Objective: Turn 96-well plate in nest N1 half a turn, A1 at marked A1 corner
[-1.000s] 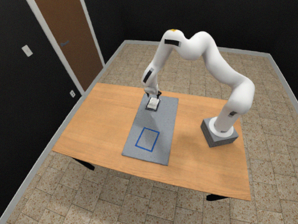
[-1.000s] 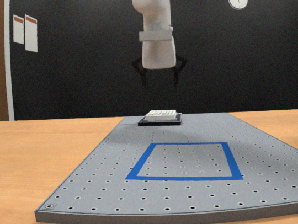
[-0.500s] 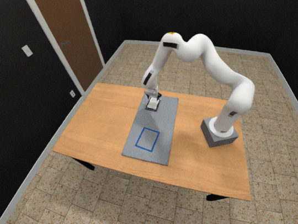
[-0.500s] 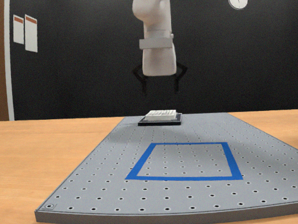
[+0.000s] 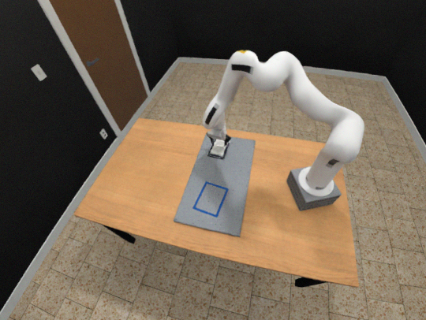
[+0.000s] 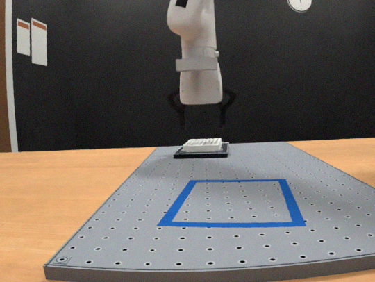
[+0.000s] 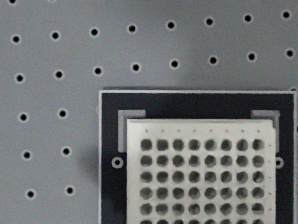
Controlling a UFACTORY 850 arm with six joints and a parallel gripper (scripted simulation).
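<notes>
My hand is 5 cm above the white 96-well plate. The rest, counted from my hand: plate nest N1: 6 cm below.
</notes>
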